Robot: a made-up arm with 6 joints. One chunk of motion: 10 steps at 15 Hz.
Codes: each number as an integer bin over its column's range. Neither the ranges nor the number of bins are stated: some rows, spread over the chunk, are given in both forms.
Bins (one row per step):
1: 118 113 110 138 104 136
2: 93 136 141 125 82 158
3: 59 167 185 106 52 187
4: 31 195 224 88 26 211
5: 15 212 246 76 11 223
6: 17 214 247 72 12 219
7: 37 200 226 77 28 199
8: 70 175 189 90 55 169
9: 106 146 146 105 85 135
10: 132 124 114 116 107 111
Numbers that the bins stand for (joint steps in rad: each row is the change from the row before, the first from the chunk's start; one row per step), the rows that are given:
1: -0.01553 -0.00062 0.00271 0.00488 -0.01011 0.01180
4: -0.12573 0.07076 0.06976 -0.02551 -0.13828 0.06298
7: -0.11813 0.07512 0.07094 -0.03220 -0.13499 0.05479
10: 0.00220 0.00895 0.00506 -0.00849 -0.00518 -0.00526
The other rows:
2: -0.04720 0.01940 0.02094 -0.00302 -0.04626 0.02681
3: -0.09027 0.04639 0.04682 -0.01457 -0.09556 0.04660
5: -0.14600 0.08556 0.08271 -0.03280 -0.16293 0.07116
6: -0.14347 0.08731 0.08329 -0.03524 -0.16128 0.06844
8: -0.07633 0.05335 0.04918 -0.02429 -0.09063 0.03432
9: -0.03073 0.02811 0.02388 -0.01518 -0.04133 0.01112

